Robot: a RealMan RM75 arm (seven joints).
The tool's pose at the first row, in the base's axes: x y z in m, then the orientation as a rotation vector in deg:
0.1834, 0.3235, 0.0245, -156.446, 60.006, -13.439
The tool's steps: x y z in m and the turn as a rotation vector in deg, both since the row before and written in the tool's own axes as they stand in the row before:
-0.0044, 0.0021, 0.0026, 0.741, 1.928, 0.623
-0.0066, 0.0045, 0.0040, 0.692, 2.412, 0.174
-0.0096, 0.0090, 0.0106, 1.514, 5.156, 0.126
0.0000, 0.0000, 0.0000, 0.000, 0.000, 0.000
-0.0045, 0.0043, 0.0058, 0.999, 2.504, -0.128
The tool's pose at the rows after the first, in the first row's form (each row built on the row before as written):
0.1794, 0.3253, 0.0211, -155.714, 61.039, -16.357
0.1728, 0.3271, 0.0154, -155.306, 61.601, -19.994
0.1633, 0.3284, 0.0015, -154.320, 62.371, -27.821
0.1633, 0.3284, 0.0015, -154.320, 62.371, -27.821
0.1597, 0.3288, -0.0062, -153.622, 62.313, -31.753

